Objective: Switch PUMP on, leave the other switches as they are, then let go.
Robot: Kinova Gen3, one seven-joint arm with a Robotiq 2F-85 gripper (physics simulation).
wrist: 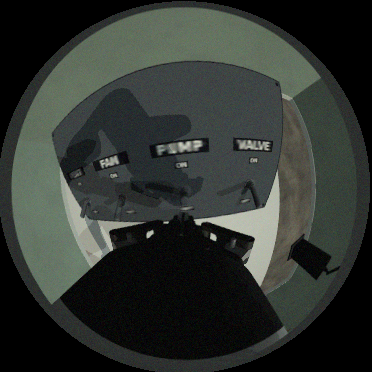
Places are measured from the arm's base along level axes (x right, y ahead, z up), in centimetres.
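Pixels of known places: gripper, fingertip midpoint: (183,217).
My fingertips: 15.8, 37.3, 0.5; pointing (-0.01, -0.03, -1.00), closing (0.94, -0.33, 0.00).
Behind a point stands the place of what it marks, as x, y, z.
The dark switch panel (200,95) @(23.3, 52.6, 4.8) faces the camera. The PUMP label (179,147) @(18.5, 47.2, 1.5) is at its middle, with a small ON mark (181,164) @(18.0, 45.0, 0.4) below it. The PUMP switch (184,195) @(17.3, 41.0, 2.9) shows dark and small just above the fingertips; its tilt is hard to tell. The VALVE switch (253,194) @(28.1, 37.1, 0.4) at the right and the FAN switch (120,206) @(5.6, 41.9, 0.2) at the left have levers pointing down, as does the far-left switch (85,207) @(-6.1, 44.2, -0.1), whose label is blurred. My gripper (183,217) @(15.8, 37.3, 0.5) is shut and empty, its tips just below the PUMP switch; contact cannot be made out.
A brown surface (295,185) lies right of the panel, with a black box-like object (311,257) at the lower right. A pale surface (265,235) @(39.1, 15.7, -11.3) shows below the panel. Shadows of the arm fall across the panel's left and middle. Green floor or wall surrounds it.
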